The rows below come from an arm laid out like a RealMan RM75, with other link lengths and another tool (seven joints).
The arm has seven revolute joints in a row. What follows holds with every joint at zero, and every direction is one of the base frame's. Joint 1 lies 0.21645 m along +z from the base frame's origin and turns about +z. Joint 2 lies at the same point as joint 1 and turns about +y. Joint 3 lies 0.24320 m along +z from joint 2 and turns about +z. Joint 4 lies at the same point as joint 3 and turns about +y. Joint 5 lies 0.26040 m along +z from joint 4 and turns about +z. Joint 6 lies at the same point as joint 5 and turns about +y. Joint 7 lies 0.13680 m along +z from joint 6 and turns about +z. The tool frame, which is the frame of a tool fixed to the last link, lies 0.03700 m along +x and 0.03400 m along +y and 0.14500 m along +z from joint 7; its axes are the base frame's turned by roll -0.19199, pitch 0.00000 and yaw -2.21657 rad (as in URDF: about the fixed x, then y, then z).
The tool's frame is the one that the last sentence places.
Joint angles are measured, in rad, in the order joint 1, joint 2, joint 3, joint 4, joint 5, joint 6, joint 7. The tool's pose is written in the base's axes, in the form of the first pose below.
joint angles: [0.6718 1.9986 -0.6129 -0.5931 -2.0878 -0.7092 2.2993]
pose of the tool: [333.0 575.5 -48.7], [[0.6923 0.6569 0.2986], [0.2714 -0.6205 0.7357], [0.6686 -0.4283 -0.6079]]
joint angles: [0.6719 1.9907 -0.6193 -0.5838 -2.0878 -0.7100 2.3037]
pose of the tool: [335.1 574.6 -48.9], [[0.6926 0.6549 0.3023], [0.2726 -0.6257 0.7309], [0.6678 -0.4238 -0.6119]]
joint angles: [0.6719 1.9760 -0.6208 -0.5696 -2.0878 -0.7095 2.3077]
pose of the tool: [340.0 574.3 -45.3], [[0.6936 0.6500 0.3105], [0.2666 -0.6320 0.7277], [0.6692 -0.4220 -0.6117]]
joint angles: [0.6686 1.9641 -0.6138 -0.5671 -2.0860 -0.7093 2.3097]
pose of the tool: [344.9 575.2 -37.0], [[0.6951 0.6451 0.3172], [0.2526 -0.6322 0.7325], [0.6731 -0.4291 -0.6024]]
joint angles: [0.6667 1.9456 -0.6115 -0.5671 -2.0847 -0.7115 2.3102]
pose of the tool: [349.1 577.3 -25.1], [[0.6883 0.6486 0.3249], [0.2429 -0.6281 0.7392], [0.6835 -0.4299 -0.5899]]
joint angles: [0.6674 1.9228 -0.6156 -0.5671 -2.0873 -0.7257 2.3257]
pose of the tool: [349.9 579.0 -14.1], [[0.6861 0.6503 0.3261], [0.2422 -0.6269 0.7405], [0.6860 -0.4291 -0.5876]]
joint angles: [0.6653 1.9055 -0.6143 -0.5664 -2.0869 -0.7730 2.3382]
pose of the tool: [345.3 574.9 -11.5], [[0.6961 0.6497 0.3055], [0.2661 -0.6287 0.7307], [0.6668 -0.4273 -0.6105]]
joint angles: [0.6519 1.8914 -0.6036 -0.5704 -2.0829 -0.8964 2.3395]
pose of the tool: [332.2 556.6 -19.4], [[0.7166 0.6539 0.2427], [0.3423 -0.6329 0.6945], [0.6077 -0.4146 -0.6774]]
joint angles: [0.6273 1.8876 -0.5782 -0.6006 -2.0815 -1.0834 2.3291]
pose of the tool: [309.5 525.4 -28.2], [[0.7249 0.6742 0.1411], [0.4559 -0.6232 0.6354], [0.5164 -0.3963 -0.7592]]
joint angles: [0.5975 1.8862 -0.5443 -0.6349 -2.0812 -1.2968 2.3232]
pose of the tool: [284.5 484.2 -32.8], [[0.7208 0.6928 0.0229], [0.5688 -0.6100 0.5517], [0.3962 -0.3846 -0.8338]]
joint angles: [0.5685 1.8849 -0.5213 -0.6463 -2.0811 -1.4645 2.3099]
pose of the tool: [269.4 444.2 -36.6], [[0.7057 0.7052 -0.0683], [0.6475 -0.6028 0.4663], [0.2877 -0.3732 -0.8820]]
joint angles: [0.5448 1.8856 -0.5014 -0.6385 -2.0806 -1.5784 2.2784]
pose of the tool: [261.6 412.8 -39.8], [[0.6841 0.7168 -0.1352], [0.6987 -0.5907 0.4035], [0.2094 -0.3705 -0.9049]]
